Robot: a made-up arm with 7 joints. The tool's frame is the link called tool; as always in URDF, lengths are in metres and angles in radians.
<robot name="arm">
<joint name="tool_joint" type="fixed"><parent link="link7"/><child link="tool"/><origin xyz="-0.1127 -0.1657 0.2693" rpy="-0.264 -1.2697 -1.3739"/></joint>
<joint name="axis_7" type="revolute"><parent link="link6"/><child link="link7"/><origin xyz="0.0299 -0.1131 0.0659"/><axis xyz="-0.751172 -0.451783 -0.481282"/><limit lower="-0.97" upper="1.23"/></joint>
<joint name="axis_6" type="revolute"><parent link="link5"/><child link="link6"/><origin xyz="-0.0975 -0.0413 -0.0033"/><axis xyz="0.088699 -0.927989 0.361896"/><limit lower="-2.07" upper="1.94"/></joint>
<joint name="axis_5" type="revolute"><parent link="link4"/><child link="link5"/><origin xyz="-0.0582 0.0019 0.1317"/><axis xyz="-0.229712 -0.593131 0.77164"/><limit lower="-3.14" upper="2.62"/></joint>
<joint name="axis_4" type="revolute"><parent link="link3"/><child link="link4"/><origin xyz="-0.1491 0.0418 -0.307"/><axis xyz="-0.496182 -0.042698 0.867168"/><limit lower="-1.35" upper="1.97"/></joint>
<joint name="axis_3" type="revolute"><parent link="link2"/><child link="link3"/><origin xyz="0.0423 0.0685 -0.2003"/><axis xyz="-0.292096 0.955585 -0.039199"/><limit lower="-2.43" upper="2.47"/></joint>
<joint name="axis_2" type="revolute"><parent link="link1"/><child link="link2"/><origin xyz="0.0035 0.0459 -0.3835"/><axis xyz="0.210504 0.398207 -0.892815"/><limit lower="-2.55" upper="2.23"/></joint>
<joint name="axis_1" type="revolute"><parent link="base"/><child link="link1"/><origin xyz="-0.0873 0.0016 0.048"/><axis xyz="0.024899 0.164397 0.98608"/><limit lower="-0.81" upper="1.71"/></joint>
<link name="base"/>
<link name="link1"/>
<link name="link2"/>
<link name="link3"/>
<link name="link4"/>
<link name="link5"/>
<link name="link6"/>
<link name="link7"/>
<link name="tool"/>
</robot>
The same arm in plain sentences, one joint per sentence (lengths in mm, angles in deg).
The arm has seven revolute joints in a row. What follows holds with every joint at zero, and every direction is one of the base frame's. The first joint lies 87.3 mm along -x and 1.6 mm along +y and 48 mm along +z from the base frame's origin and rotates about the direction (0.024899, 0.164397, 0.98608), from -46.41 to 97.98 deg. The second joint lies 3.5 mm along +x and 45.9 mm along +y and 383.5 mm along -z from the first joint and rotates about the direction (0.210504, 0.398207, -0.892815), from -146.1 to 127.77 deg. The third joint lies 42.3 mm along +x and 68.5 mm along +y and 200.3 mm along -z from the second joint and rotates about the direction (-0.292096, 0.955585, -0.039199), from -139.23 to 141.52 deg. The fourth joint lies 149.1 mm along -x and 41.8 mm along +y and 307 mm along -z from the third joint and rotates about the direction (-0.496182, -0.042698, 0.867168), from -77.35 to 112.87 deg. The fifth joint lies 58.2 mm along -x and 1.9 mm along +y and 131.7 mm along +z from the fourth joint and rotates about the direction (-0.229712, -0.593131, 0.77164), from -179.91 to 150.11 deg. The sixth joint lies 97.5 mm along -x and 41.3 mm along -y and 3.3 mm along -z from the fifth joint and rotates about the direction (0.088699, -0.927989, 0.361896), from -118.6 to 111.15 deg. The seventh joint lies 29.9 mm along +x and 113.1 mm along -y and 65.9 mm along +z from the sixth joint and rotates about the direction (-0.751172, -0.451783, -0.481282), from -55.58 to 70.47 deg. The tool frame, which is the frame that the pose is given for, lies 112.7 mm along -x and 165.7 mm along -y and 269.3 mm along +z from the seventh joint; its axes are the base frame's turned by roll -15.13, pitch -72.75 and yaw -78.72 deg (as in URDF: about the fixed x, then y, then z).
